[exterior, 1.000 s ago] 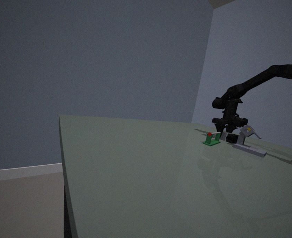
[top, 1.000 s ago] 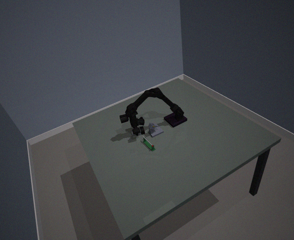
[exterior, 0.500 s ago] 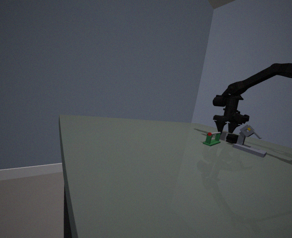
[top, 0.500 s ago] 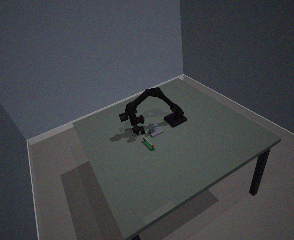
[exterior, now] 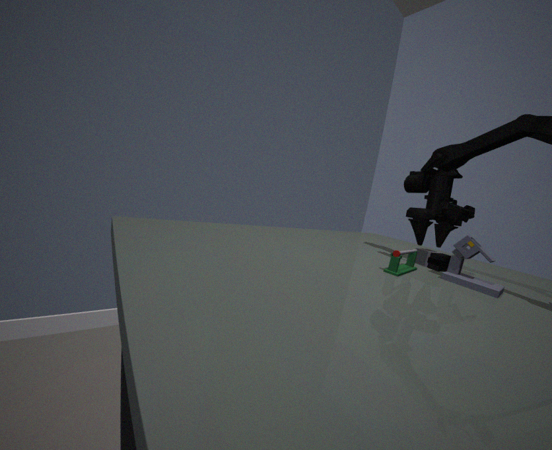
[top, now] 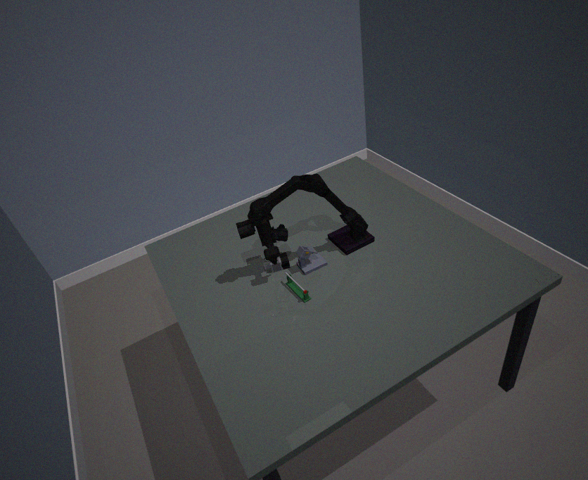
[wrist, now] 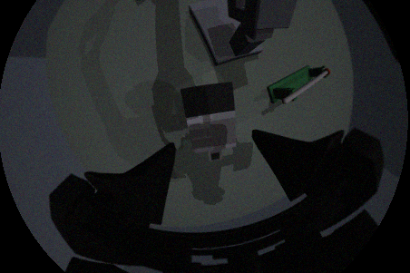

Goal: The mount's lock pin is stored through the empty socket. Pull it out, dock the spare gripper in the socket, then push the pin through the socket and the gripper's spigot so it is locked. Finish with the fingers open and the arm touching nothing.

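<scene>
Now: the spare gripper 30 mm below my gripper tip. The rest, counted from my gripper tip: green cradle: 10 mm behind, 190 mm to the left, 30 mm below; grey mount: 120 mm behind, 80 mm to the left.
</scene>
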